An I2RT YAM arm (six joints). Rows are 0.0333 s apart.
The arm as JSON. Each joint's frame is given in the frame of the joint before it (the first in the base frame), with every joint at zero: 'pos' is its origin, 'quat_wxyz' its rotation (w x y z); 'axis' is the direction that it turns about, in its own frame. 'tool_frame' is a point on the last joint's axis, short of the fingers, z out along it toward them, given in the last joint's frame.
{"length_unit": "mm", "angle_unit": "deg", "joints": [
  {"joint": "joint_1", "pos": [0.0, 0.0, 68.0], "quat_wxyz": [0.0, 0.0, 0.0, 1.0], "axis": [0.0, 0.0, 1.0]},
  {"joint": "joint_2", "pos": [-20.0, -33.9, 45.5], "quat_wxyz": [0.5, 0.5, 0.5, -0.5], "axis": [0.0, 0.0, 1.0]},
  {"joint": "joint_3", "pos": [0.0, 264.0, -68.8], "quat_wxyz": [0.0, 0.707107, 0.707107, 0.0], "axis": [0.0, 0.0, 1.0]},
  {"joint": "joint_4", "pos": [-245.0, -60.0, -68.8], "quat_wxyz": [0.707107, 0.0, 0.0, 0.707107], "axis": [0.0, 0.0, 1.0]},
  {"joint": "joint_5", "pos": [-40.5, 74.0, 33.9], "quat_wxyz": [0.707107, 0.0, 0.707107, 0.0], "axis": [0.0, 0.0, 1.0]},
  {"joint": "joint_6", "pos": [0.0, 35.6, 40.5], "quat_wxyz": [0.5, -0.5, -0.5, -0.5], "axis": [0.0, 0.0, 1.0]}
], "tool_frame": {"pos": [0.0, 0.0, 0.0], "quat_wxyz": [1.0, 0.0, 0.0, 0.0]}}
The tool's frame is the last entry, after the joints.
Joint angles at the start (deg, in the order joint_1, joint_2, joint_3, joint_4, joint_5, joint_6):
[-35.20, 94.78, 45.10, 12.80, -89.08, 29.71]
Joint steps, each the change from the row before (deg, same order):
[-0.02, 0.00, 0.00, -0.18, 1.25, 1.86]
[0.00, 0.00, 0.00, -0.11, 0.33, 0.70]
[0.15, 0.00, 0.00, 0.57, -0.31, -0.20]
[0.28, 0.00, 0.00, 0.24, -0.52, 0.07]
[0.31, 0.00, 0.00, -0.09, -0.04, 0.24]
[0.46, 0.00, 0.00, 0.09, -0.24, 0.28]
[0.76, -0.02, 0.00, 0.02, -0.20, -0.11]
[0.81, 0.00, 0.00, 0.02, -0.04, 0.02]
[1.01, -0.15, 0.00, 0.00, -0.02, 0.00]
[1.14, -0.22, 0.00, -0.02, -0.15, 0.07]
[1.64, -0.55, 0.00, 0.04, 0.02, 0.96]
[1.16, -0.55, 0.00, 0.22, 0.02, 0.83]
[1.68, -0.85, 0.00, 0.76, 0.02, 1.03]
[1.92, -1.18, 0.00, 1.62, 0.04, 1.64]
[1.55, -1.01, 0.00, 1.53, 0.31, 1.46]
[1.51, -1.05, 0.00, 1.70, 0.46, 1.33]
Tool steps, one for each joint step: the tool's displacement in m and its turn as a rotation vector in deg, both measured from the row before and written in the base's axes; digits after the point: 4 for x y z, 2 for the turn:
[0.0003, -0.0004, -0.0007, 0.59, 2.08, -1.05]
[0.0001, -0.0001, -0.0002, 0.32, 0.76, -0.28]
[0.0006, 0.0005, 0.0007, -0.30, -0.73, 0.40]
[0.0007, 0.0014, 0.0004, 0.16, -0.32, 0.70]
[0.0007, 0.0015, -0.0001, 0.21, 0.25, 0.34]
[0.0011, 0.0022, 0.0002, 0.23, 0.07, 0.65]
[0.0018, 0.0037, 0.0002, 0.01, -0.19, 0.92]
[0.0019, 0.0039, 0.0000, 0.02, -0.01, 0.84]
[0.0022, 0.0050, 0.0008, -0.07, -0.13, 1.03]
[0.0022, 0.0058, 0.0011, 0.01, -0.16, 1.26]
[0.0028, 0.0084, 0.0028, 0.18, 0.32, 1.61]
[0.0018, 0.0061, 0.0030, 0.03, 0.05, 1.14]
[0.0025, 0.0087, 0.0050, -0.26, -0.52, 1.65]
[0.0026, 0.0100, 0.0076, -0.48, -1.05, 1.87]
[0.0018, 0.0081, 0.0066, -0.54, -0.95, 1.26]
[0.0015, 0.0080, 0.0070, -0.68, -1.26, 1.08]

